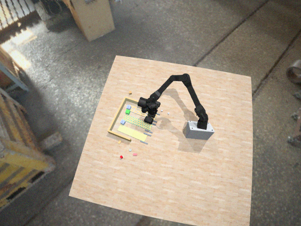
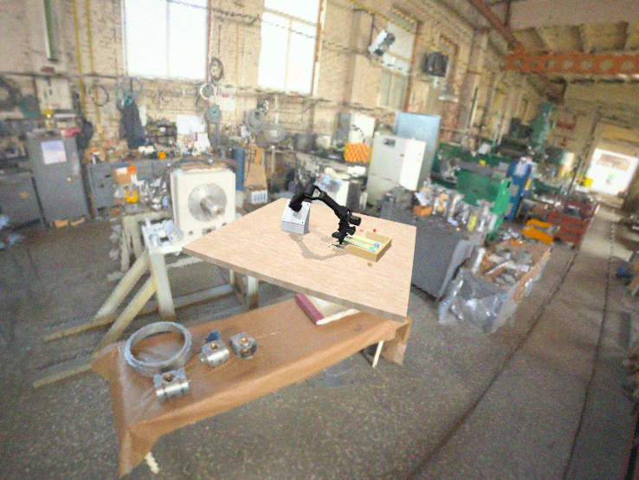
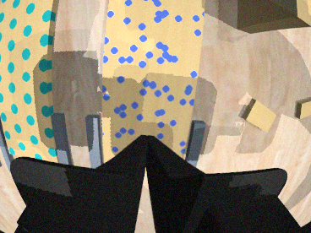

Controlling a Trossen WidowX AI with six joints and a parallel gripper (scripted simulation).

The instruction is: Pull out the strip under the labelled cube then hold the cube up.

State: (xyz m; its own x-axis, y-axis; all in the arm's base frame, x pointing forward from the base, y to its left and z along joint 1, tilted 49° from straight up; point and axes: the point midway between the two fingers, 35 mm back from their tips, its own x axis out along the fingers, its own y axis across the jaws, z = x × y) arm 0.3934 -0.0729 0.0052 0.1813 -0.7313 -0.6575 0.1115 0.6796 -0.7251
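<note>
The strip is 100 mm ahead of my gripper tip and 10 mm to the right of it.
</note>
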